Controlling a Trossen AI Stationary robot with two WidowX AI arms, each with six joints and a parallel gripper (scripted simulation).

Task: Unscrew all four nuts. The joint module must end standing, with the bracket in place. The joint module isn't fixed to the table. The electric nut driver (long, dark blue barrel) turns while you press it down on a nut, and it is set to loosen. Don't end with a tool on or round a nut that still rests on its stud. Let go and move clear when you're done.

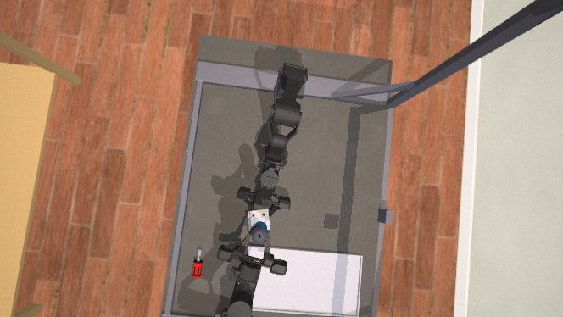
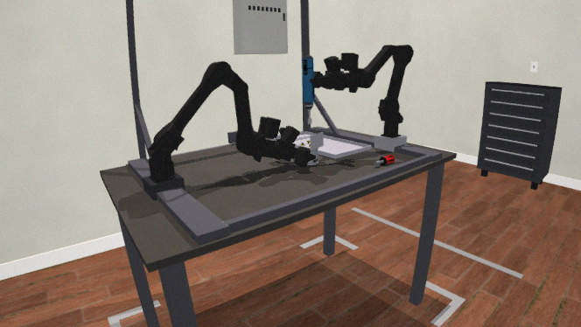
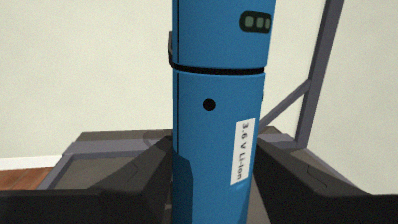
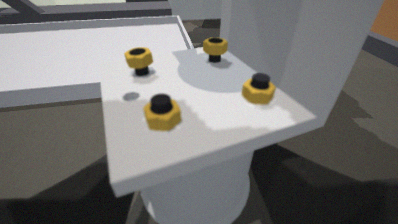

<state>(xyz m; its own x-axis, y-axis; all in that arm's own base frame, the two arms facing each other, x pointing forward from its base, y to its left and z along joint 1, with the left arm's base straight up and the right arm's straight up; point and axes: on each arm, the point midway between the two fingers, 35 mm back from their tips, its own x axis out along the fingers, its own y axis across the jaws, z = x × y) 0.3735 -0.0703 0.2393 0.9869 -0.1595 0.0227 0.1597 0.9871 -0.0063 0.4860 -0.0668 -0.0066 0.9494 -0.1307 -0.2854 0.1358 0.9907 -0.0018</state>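
Note:
Now: right hand 30 mm to the right of the joint module. Round my right hand: grey socket (120 mm above, 30 mm to the left, 10 mm behind); red-handled tool (240 mm to the left, 170 mm ahead, 20 mm below); white bracket (40 mm above, 30 mm to the left).

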